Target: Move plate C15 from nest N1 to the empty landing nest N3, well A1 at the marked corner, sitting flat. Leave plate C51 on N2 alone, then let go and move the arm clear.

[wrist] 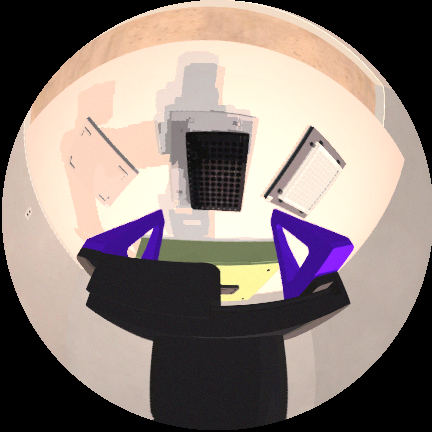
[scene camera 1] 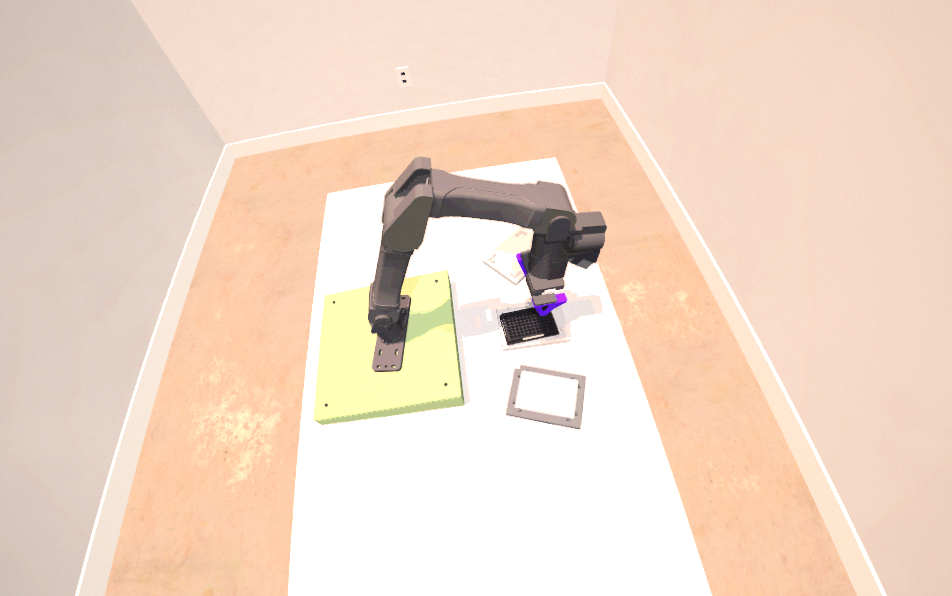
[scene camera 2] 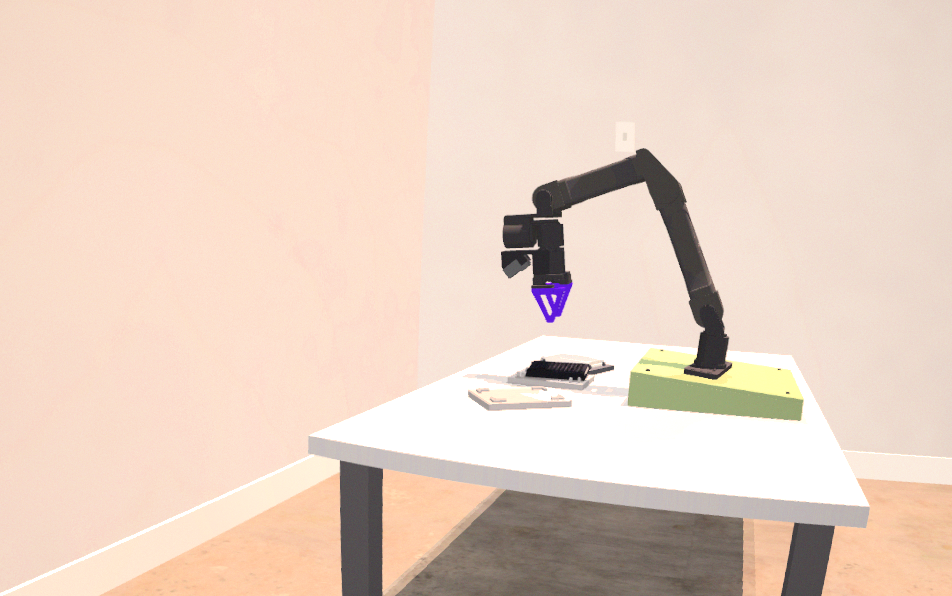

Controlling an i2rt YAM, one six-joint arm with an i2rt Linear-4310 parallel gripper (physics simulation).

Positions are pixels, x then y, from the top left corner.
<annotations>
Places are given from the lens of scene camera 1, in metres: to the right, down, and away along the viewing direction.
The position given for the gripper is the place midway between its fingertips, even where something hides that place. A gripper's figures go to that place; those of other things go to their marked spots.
gripper (scene camera 1: 536,297): 0.13, 0.00, 0.87
black perforated plate (scene camera 1: 523,325): 0.12, 0.07, 0.95
</annotations>
